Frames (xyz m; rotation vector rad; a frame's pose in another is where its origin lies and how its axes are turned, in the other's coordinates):
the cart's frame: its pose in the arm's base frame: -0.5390 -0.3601 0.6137 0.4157 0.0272 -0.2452
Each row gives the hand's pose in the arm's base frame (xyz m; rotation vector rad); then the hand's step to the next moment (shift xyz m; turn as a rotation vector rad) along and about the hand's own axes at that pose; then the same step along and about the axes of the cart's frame.
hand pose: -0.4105 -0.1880 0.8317 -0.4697 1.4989 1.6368
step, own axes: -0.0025 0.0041 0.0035 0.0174 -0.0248 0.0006
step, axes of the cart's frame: -0.0019 0.0043 0.0036 0.0103 -0.0051 -0.0280
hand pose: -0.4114 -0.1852 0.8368 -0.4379 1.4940 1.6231
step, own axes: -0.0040 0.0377 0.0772 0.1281 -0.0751 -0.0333
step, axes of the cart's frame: -0.0248 0.0817 0.0103 -0.0136 -0.0589 -0.1396
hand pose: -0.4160 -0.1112 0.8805 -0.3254 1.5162 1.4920
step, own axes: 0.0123 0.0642 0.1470 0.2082 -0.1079 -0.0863
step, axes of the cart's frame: -0.0306 0.1579 -0.0054 -0.0400 -0.1231 -0.2138
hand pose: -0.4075 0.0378 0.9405 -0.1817 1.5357 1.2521
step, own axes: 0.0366 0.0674 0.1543 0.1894 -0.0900 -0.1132
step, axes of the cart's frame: -0.0052 0.1686 -0.0354 -0.0574 -0.1391 -0.1848
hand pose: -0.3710 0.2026 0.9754 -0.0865 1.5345 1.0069
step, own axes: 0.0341 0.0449 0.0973 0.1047 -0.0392 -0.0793
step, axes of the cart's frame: 0.0145 0.1052 -0.0371 -0.0496 -0.0835 -0.0968
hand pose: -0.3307 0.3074 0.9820 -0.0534 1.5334 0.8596
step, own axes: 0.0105 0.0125 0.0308 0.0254 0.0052 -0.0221
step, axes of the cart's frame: 0.0100 0.0308 -0.0128 -0.0242 -0.0120 -0.0207
